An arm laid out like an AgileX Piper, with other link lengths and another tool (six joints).
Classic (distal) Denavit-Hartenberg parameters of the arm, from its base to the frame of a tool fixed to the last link. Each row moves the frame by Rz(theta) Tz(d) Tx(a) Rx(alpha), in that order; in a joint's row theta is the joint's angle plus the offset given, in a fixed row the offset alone. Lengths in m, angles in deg.
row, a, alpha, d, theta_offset
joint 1, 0, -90, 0.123, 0
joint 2, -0.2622, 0, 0, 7.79
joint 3, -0.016, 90, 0, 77.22
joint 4, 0, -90, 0.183, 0
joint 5, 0, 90, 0, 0
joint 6, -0.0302, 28, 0.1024, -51
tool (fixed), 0, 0, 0.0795, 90
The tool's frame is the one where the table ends.
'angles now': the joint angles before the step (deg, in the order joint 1, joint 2, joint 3, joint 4, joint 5, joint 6). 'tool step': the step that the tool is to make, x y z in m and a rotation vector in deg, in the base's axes. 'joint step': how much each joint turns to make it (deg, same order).
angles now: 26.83, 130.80, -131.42, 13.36, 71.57, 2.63
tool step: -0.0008, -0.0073, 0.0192, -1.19, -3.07, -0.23
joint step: 0.00, -2.46, 0.01, -2.45, 0.25, -0.01
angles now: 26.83, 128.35, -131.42, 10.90, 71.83, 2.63
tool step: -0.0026, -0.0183, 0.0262, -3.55, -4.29, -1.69
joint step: 0.00, -4.13, 0.91, -5.62, 0.86, 0.99
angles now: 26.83, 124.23, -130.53, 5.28, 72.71, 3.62
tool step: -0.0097, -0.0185, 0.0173, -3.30, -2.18, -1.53
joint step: 0.00, -4.96, 4.25, -4.38, 0.22, 0.75
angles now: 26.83, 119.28, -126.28, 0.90, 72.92, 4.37
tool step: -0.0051, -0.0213, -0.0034, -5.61, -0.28, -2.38
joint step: 0.01, -2.84, 5.09, -5.91, 0.08, 1.44
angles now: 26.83, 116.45, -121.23, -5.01, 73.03, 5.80
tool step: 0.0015, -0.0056, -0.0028, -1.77, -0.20, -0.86
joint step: -0.01, 0.00, 0.68, -1.96, 0.00, 0.60
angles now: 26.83, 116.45, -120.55, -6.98, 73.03, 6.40
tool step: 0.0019, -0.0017, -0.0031, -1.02, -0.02, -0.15
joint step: 0.01, 0.44, 0.03, -0.94, -0.02, 0.02
